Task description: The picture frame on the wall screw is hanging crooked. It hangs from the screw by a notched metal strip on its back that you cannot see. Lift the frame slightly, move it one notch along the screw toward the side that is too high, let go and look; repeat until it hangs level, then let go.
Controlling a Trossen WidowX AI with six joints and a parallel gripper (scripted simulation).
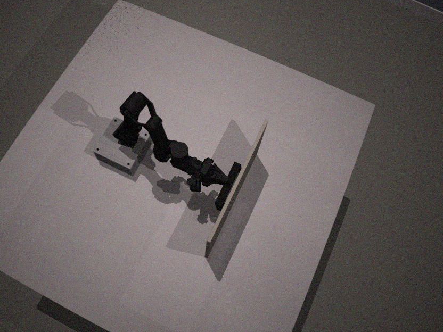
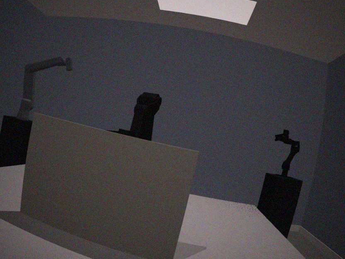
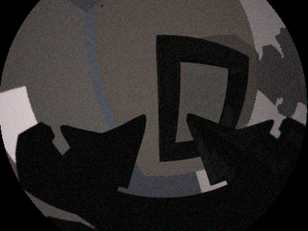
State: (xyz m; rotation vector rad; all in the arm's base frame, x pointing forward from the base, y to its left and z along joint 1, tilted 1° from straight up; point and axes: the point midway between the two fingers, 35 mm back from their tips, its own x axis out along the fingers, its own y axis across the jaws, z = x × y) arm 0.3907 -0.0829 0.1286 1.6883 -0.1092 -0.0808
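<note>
Now: the picture frame 5 cm below my gripper tip and 1 cm ahead of it. From my gripper tip the other things lie so: beige wall panel (6 cm below, 2 cm ahead).
</note>
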